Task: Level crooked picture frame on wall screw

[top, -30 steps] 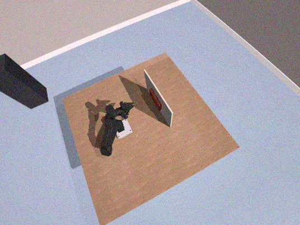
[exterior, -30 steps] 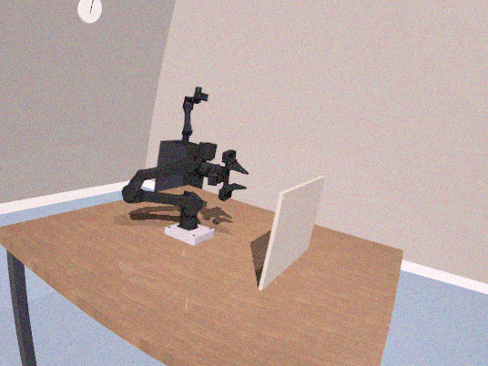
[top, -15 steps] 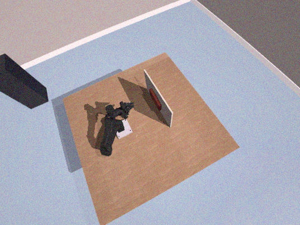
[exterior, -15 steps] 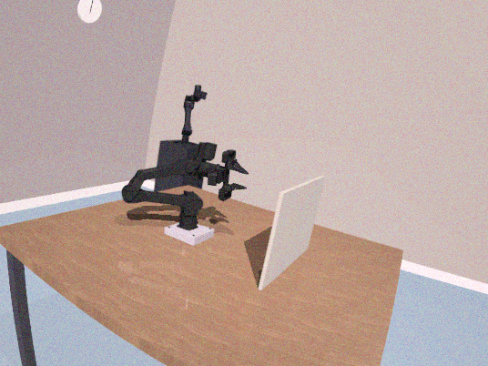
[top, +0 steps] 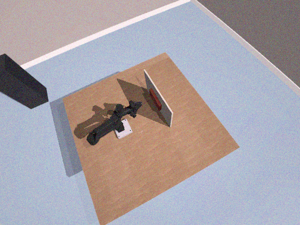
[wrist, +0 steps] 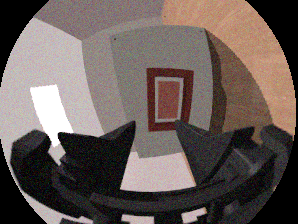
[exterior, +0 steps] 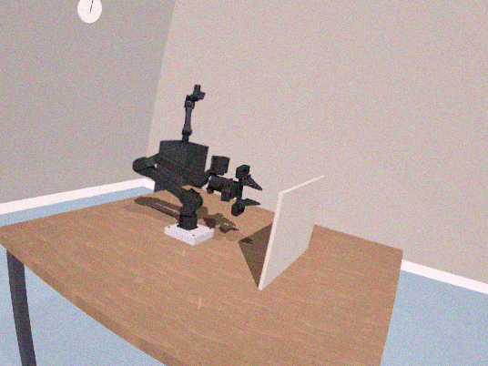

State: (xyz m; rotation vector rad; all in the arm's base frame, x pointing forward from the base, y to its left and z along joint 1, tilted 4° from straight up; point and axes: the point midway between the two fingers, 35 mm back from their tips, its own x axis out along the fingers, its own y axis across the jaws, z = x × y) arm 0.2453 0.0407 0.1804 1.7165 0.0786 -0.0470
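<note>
Now: the picture frame 140 mm ahead of my gripper tip, 50 mm below it and 10 mm to the left of it. Round my gripper tip: white wall panel: 150 mm ahead, 70 mm below, 10 mm to the left.
</note>
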